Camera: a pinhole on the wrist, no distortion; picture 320 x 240 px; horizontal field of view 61.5 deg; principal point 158.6 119.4 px. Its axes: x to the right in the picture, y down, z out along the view. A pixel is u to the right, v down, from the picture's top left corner.
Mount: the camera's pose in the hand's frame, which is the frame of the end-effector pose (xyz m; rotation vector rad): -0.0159 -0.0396 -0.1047 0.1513 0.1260 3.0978
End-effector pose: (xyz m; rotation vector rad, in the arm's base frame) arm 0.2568 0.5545 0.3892 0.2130 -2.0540 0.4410
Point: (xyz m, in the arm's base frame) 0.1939 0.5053 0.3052
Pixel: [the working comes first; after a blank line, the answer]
In the camera's frame: 0.0485 -0.0150 0.2105

220.5 100.2
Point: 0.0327 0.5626 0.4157
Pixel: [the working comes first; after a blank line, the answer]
In the camera's frame: -0.1197 -0.0969 0.2912

48.1 29.9
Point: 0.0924 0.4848 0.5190
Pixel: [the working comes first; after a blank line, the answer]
In the camera's frame: -0.1874 0.0093 0.2248

outside the picture
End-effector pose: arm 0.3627 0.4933 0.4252 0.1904 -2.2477 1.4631
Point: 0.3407 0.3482 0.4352
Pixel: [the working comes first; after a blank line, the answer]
In the camera's frame: 0.0003 0.0420 0.2360

158.9 167.3
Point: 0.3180 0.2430 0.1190
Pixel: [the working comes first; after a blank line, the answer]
In the camera's frame: 0.1606 -0.1618 0.4465

255.3 21.9
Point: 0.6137 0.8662 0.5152
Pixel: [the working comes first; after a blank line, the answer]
In the camera's frame: 0.0900 -0.0596 -0.3392

behind the camera
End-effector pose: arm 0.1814 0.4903 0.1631 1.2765 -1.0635 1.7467
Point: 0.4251 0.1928 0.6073
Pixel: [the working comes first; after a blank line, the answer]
In the camera's frame: -0.3113 0.1801 0.5626

9.8 205.5
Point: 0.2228 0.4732 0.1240
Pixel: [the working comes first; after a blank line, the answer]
In the camera's frame: 0.0466 -0.0057 0.1261

257.9 107.2
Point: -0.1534 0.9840 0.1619
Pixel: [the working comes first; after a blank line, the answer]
In the camera's frame: -0.1764 -0.1813 -0.4425

behind the camera
